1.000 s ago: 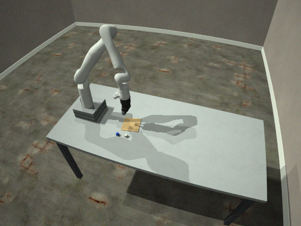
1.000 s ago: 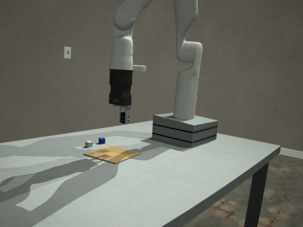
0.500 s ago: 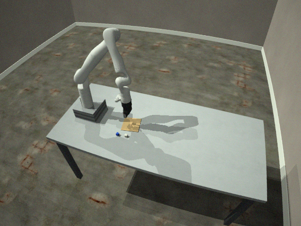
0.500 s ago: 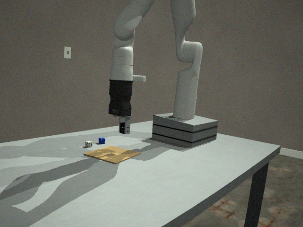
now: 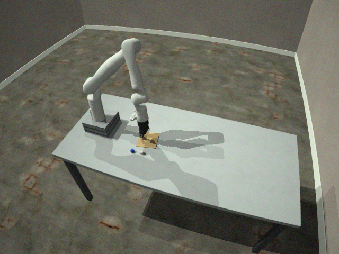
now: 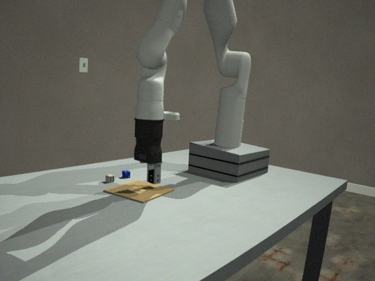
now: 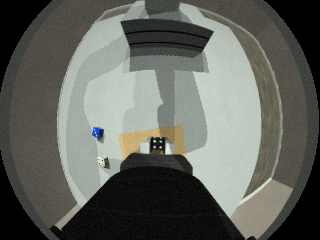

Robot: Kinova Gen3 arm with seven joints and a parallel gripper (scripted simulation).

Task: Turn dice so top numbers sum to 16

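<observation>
The tan mat lies 50 mm ahead of my hand, 10 mm to the right of it and 30 mm below it. Round my hand: white die (50 mm ahead, 130 mm to the right, 30 mm below); blue die (20 mm behind, 140 mm to the right, 30 mm below); black die (10 mm below).
</observation>
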